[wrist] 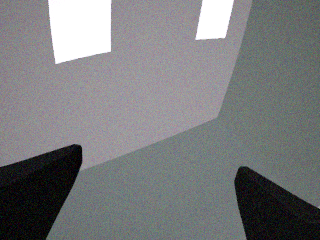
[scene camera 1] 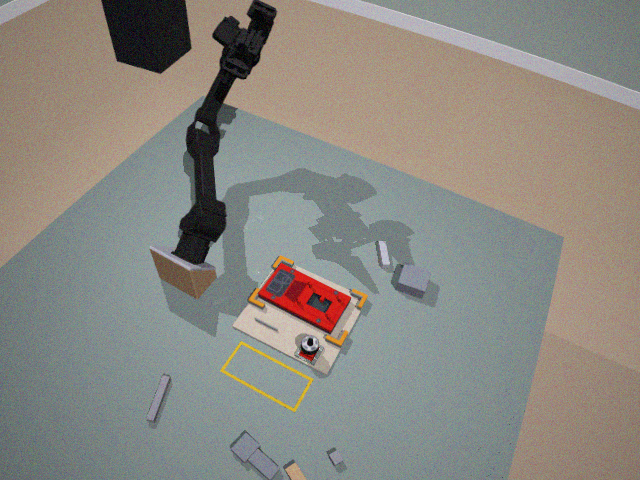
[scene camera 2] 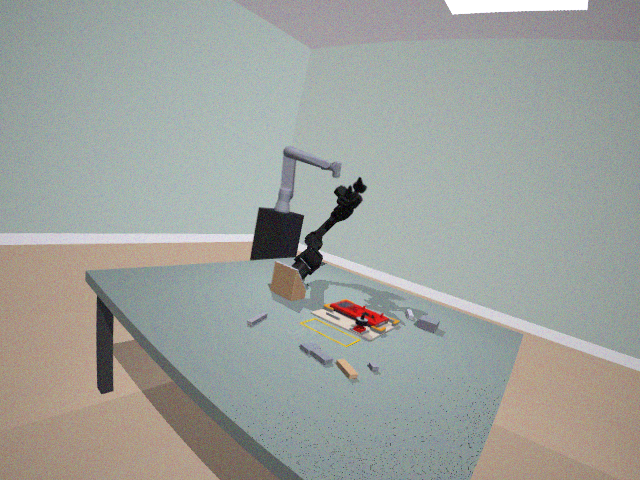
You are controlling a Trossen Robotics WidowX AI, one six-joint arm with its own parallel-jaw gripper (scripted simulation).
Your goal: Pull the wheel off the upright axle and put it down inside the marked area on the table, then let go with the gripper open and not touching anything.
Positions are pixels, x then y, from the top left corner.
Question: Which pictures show the red fixture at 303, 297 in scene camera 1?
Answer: Scene camera 1 and scene camera 2 only.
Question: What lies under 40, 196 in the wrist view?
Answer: My gripper.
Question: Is my gripper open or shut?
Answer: Open.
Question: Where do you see a red fixture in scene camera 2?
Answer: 347, 308
